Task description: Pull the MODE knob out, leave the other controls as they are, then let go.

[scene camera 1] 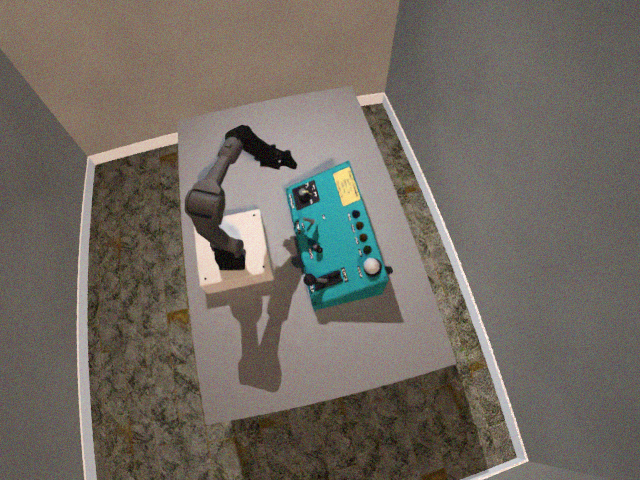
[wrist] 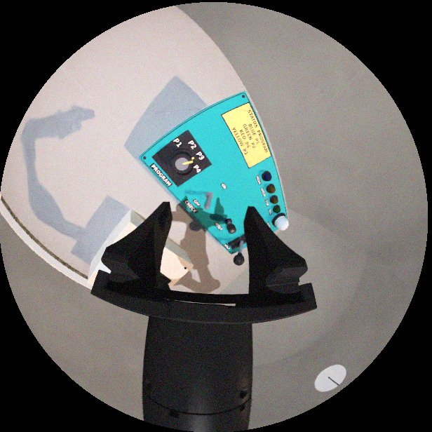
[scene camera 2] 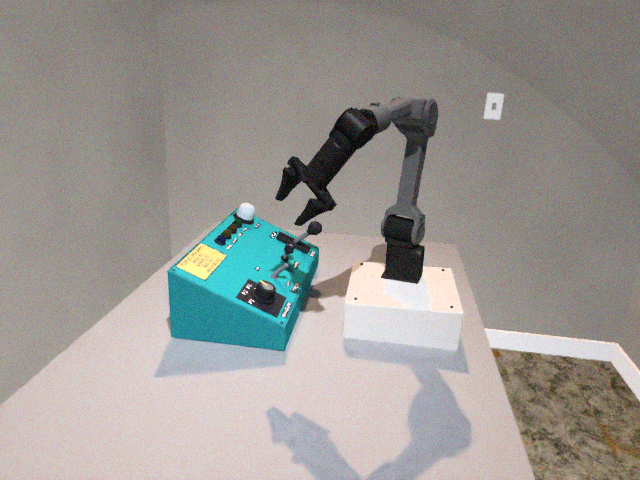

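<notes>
The MODE knob (scene camera 1: 317, 249) (scene camera 2: 288, 249) (wrist: 230, 226) is a small black knob on a short stem. It stands on the sloped face of the teal control box (scene camera 1: 338, 232) (scene camera 2: 222, 320) (wrist: 215, 140), between the CHECK toggle and the ball-ended lever. How far out it stands is too small to tell. My gripper (scene camera 1: 287, 164) (scene camera 2: 288, 210) (wrist: 207, 211) is open and empty, with its fingers wide apart. It hangs above the table near the PROGRAM end of the box in scene camera 1, apart from the knob. In the wrist view the knob shows between the fingers, beyond them.
The PROGRAM dial (scene camera 1: 305, 194) (scene camera 2: 265, 291) (wrist: 183, 162), CHECK toggle (scene camera 1: 310, 223) (scene camera 2: 279, 270) (wrist: 208, 200), black ball lever (scene camera 1: 309, 279) (scene camera 2: 314, 227) (wrist: 239, 259) and white dome (scene camera 1: 371, 265) (scene camera 2: 246, 212) (wrist: 281, 222) are on the box. The white arm base (scene camera 1: 258, 237) (scene camera 2: 400, 325) stands beside it.
</notes>
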